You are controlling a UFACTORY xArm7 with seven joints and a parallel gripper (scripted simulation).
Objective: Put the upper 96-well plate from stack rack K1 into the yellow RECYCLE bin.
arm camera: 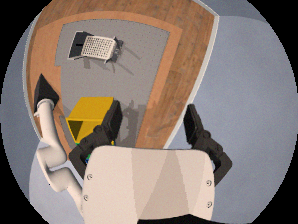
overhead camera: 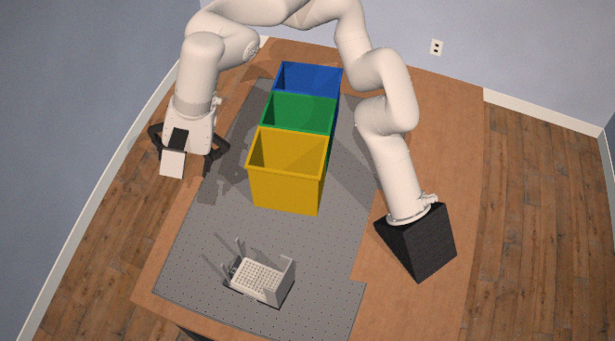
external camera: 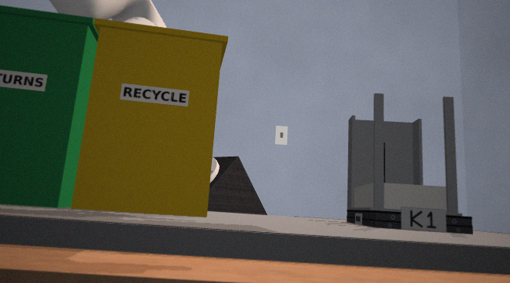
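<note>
My gripper is now 340 mm above the K1 sign, 70 mm to the right of it and 60 mm past it. From my hand the other things lie so: green bin (330 mm to the right, 260 mm below, 180 mm behind); yellow bin (260 mm below, 200 mm to the right, 170 mm behind); blue bin (460 mm to the right, 260 mm below, 190 mm behind).
</note>
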